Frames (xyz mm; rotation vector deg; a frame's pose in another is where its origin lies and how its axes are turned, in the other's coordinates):
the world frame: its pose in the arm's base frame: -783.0 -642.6 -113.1 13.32 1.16 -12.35
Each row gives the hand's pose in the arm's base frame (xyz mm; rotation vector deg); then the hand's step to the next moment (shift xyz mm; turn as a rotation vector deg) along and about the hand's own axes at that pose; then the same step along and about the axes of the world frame.
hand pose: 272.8 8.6 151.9 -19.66 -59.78 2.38
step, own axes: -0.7 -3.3 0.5 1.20 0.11 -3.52
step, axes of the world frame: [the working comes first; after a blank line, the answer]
step, axes of the arm's base frame: -1.2 -3.1 0.6 3.62 -0.57 -0.63

-0.5 -3.1 1.3 3.69 0.09 -0.50
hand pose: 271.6 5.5 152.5 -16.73 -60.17 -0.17
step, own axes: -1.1 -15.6 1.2 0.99 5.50 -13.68
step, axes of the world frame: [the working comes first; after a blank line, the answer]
step, axes of the arm's base frame: -3.8 -14.9 3.3 12.95 2.15 -6.78

-0.7 -14.2 6.7 12.50 3.29 -7.16
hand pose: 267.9 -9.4 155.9 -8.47 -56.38 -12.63
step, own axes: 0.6 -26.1 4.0 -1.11 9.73 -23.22
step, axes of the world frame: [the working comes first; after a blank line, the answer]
step, axes of the arm's base frame: -9.5 -24.4 3.3 20.59 4.37 -13.85

-4.3 -24.5 8.9 19.82 5.43 -14.59
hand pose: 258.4 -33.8 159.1 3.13 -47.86 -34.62
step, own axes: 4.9 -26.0 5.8 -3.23 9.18 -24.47
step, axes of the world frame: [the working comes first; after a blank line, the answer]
step, axes of the arm's base frame: -14.1 -23.1 0.1 20.13 4.79 -16.29

-9.0 -25.0 5.5 19.38 5.18 -17.06
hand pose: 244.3 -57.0 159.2 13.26 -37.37 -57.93
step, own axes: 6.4 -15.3 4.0 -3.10 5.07 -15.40
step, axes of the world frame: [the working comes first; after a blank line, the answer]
step, axes of the arm's base frame: -11.0 -13.0 -1.5 11.78 3.54 -11.01

-7.9 -15.0 1.6 11.25 3.40 -11.59
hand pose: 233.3 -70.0 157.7 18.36 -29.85 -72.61
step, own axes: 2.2 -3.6 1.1 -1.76 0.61 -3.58
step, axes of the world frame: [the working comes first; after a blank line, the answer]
step, axes of the arm's base frame: -3.1 -3.0 -0.5 2.06 1.66 -3.05

-2.4 -3.7 0.3 1.80 1.33 -3.36
